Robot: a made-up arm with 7 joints.
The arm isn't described. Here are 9 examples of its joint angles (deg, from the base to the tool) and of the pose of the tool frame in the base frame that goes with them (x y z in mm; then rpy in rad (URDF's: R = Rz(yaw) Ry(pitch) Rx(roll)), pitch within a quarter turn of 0, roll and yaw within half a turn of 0).
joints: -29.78 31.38 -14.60 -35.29 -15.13 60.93 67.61
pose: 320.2 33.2 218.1 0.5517 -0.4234 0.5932
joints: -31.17 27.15 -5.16 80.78 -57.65 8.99 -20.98
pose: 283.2 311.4 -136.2 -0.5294 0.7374 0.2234
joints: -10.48 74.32 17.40 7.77 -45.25 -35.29 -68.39
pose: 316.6 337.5 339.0 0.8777 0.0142 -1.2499
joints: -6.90 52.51 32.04 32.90 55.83 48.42 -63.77
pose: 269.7 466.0 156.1 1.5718 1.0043 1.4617
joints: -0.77 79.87 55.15 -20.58 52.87 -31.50 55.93
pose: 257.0 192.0 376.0 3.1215 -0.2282 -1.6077
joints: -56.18 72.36 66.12 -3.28 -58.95 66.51 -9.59
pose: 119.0 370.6 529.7 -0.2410 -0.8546 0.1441
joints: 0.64 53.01 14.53 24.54 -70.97 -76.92 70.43
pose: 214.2 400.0 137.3 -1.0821 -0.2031 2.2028
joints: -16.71 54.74 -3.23 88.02 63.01 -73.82 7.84
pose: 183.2 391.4 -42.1 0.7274 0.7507 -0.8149
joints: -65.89 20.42 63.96 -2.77 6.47 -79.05 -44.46
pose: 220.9 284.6 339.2 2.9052 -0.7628 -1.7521
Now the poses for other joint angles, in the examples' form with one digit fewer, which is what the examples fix.
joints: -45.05 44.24 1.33 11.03 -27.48 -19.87 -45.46
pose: 418 218 316 0.790 -0.485 -1.147
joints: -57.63 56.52 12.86 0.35 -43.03 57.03 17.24
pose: 386 236 431 0.138 -0.199 0.289
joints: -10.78 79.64 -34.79 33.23 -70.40 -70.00 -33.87
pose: 268 401 138 0.656 -0.303 -0.708
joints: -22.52 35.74 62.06 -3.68 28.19 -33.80 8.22
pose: 216 337 308 1.759 -1.180 -0.330
